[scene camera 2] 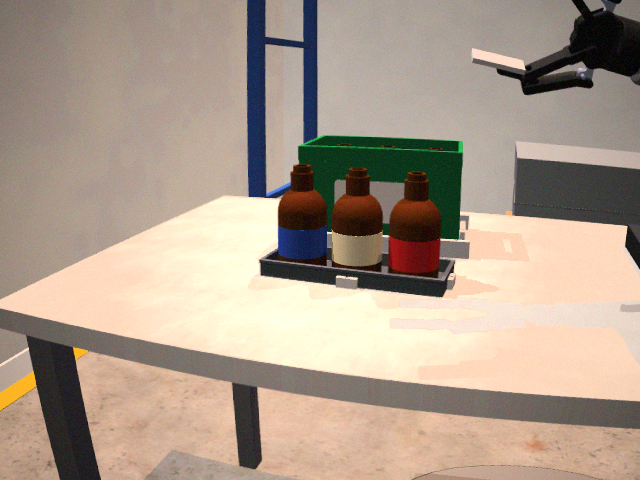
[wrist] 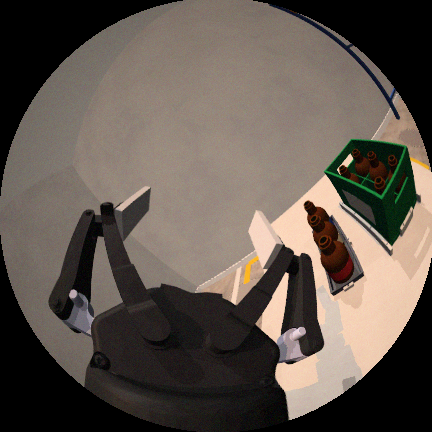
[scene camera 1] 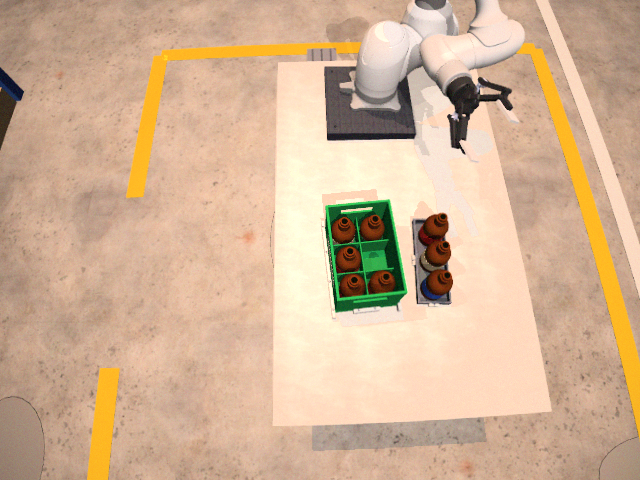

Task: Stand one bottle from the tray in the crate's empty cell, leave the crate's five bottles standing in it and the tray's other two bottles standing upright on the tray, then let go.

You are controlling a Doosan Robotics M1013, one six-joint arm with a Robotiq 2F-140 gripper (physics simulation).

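Frame: origin at the arm's base, x up, y left, z back, level; metres.
Seen in the pictures: gripper, fingertip midpoint: point(scene camera 2: 482, 8) point(wrist: 200, 209) point(scene camera 1: 493, 142); arm's base, link origin: point(scene camera 1: 373, 92).
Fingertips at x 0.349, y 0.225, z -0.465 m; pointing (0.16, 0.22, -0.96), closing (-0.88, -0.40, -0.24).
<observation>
Pixels of each thing's top centre, then the offset from my fingertips to it. Level surfaces: height alone.
- green crate, top centre: point(scene camera 2: 386, 142) point(scene camera 1: 365, 247) point(wrist: 363, 158) dx -0.212, dy -0.301, dz -0.194 m
- red-label, top centre: point(scene camera 2: 416, 173) point(wrist: 322, 239) point(scene camera 1: 443, 216) dx -0.227, dy -0.071, dz -0.096 m
- cream-label, top centre: point(scene camera 2: 357, 168) point(wrist: 313, 218) point(scene camera 1: 445, 245) dx -0.227, dy -0.074, dz -0.182 m
- blue-label, top centre: point(scene camera 2: 301, 165) point(scene camera 1: 447, 275) point(wrist: 306, 202) dx -0.227, dy -0.079, dz -0.269 m
- pale table, surface height: dx -0.388 m
The green crate point(scene camera 1: 401, 279) point(scene camera 2: 382, 165) point(wrist: 400, 220) stands on the table with five brown bottles in it; its empty cell point(scene camera 1: 374, 257) is the middle one on the tray side. The dark tray point(scene camera 1: 419, 298) point(scene camera 2: 310, 276) point(wrist: 358, 270) lies beside the crate. Three brown bottles stand upright on it: red-label point(scene camera 1: 434, 228) point(scene camera 2: 414, 227) point(wrist: 336, 257), cream-label point(scene camera 1: 436, 254) point(scene camera 2: 357, 222), blue-label point(scene camera 1: 438, 283) point(scene camera 2: 302, 217). My gripper point(scene camera 1: 491, 133) point(wrist: 200, 209) is wide open and empty, raised well away from the bottles, toward the robot's base side; part of it shows in scene camera 2.
The pale table point(scene camera 1: 403, 361) point(scene camera 2: 206, 310) carries the crate, the tray and the arm's dark base plate point(scene camera 1: 372, 124). Light-coloured fixture pieces sit along the edges of crate and tray. A blue frame point(scene camera 2: 256, 103) stands behind the table. Yellow lines mark the floor around it.
</observation>
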